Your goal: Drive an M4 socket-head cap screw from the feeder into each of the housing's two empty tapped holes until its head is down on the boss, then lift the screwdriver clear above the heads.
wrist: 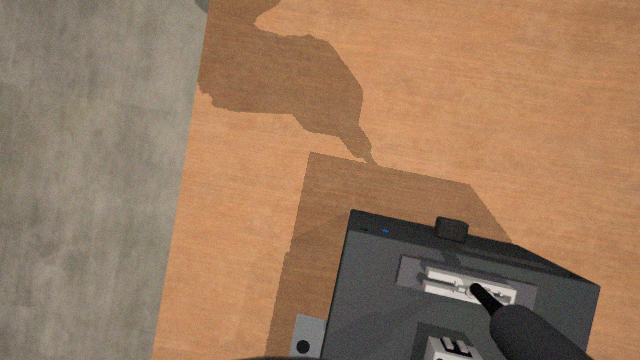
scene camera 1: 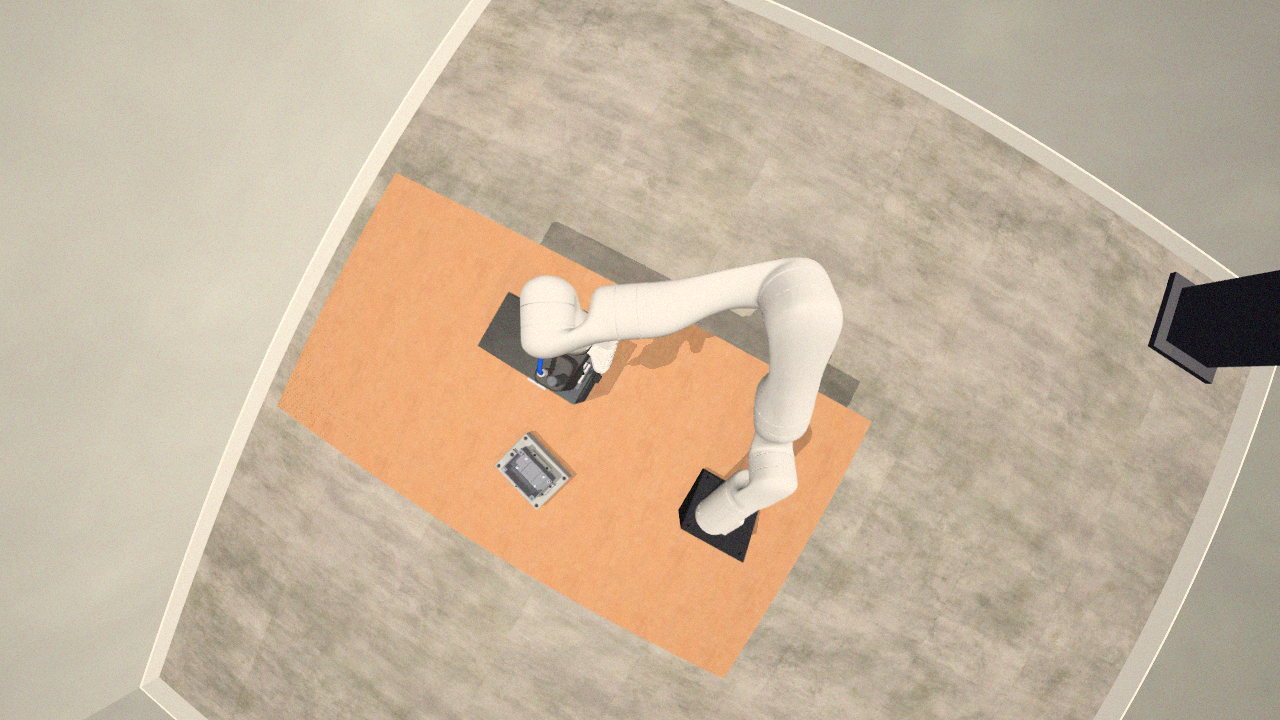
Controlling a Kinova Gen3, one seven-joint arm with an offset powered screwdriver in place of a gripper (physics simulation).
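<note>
My screwdriver (wrist: pixel 474 287) reaches in from the lower right of the wrist view, its black nose over the feeder's white screw rail (wrist: pixel 440 275). Its shadow ends in a thin spike below the wider nose, so a screw is on the bit; the screw itself is mostly hidden behind the nose. The feeder (wrist: pixel 370 285) (scene camera 1: pixel 583 392) is a dark box, partly under the arm in the scene view. The grey housing (scene camera 1: pixel 533 471) lies apart from it on the table, with dark spots at its corners. Whether these are screw heads or empty holes is too small to tell.
The orange table (scene camera 1: pixel 429 358) (wrist: pixel 500 100) carries the feeder, the housing and the arm's black base plate (scene camera 1: pixel 744 546). A white block (wrist: pixel 450 350) stands on the feeder near the nose. A dark knob (wrist: pixel 451 229) sticks out of the feeder's side. A grey tab (wrist: pixel 307 332) sits beside it.
</note>
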